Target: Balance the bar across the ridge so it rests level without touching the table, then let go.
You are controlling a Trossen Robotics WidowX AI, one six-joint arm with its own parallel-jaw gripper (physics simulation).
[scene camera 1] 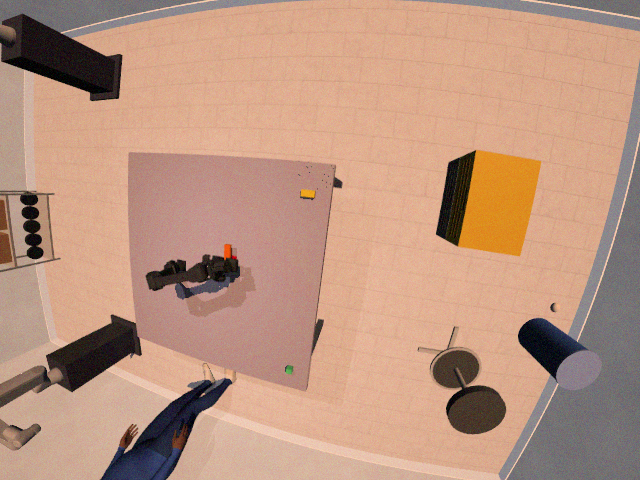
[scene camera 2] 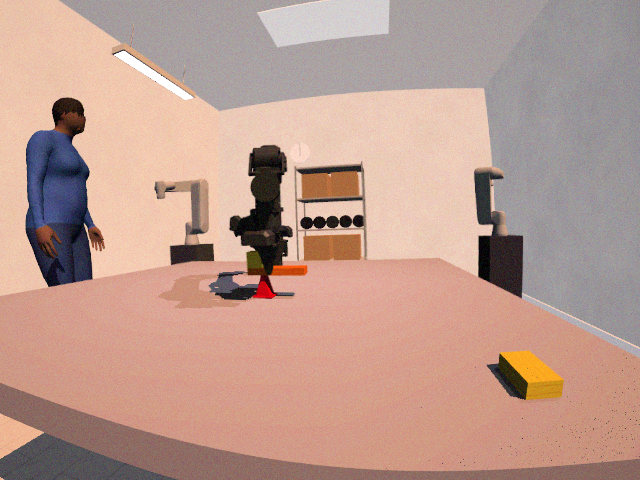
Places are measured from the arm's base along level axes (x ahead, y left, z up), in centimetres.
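Pixels of known places: gripper, fingertip midpoint: point(scene camera 1: 228, 259) point(scene camera 2: 271, 272); arm's base, link origin: point(scene camera 1: 181, 265).
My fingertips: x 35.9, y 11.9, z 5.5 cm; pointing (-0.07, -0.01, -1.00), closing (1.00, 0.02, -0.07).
Observation:
Ahead of a thing's pixels: the offset from my fingertips to its top centre. Level surfaces: height alone.
The orange bar point(scene camera 1: 227, 251) point(scene camera 2: 290, 270) is held across the fingers, looks about level, and sticks out to the right in scene camera 2. An olive block {dx +0.2, dy -3.5, dz +5.1 cm} point(scene camera 2: 253, 261) shows at its left end there. My gripper point(scene camera 1: 232, 264) point(scene camera 2: 267, 269) is shut on the bar, pointing down over the ridge. The red ridge {dx -0.3, dy -2.0, dz -0.8 cm} point(scene camera 1: 234, 257) point(scene camera 2: 264, 289) stands on the table {dz -5.5 cm} point(scene camera 1: 206, 201) point(scene camera 2: 310, 361), directly below the bar in scene camera 2. The bar is off the table; whether it touches the ridge's top is hidden by the fingers. The gripper hides the bar's middle.
A yellow block {dx +38.1, dy +38.1, dz -3.9 cm} point(scene camera 1: 307, 194) point(scene camera 2: 528, 373) lies near a far corner of the table from the arm. A small green cube {dx +38.1, dy -61.9, dz -2.2 cm} point(scene camera 1: 288, 369) lies near another corner. A person point(scene camera 1: 149, 439) point(scene camera 2: 59, 180) stands beside the table.

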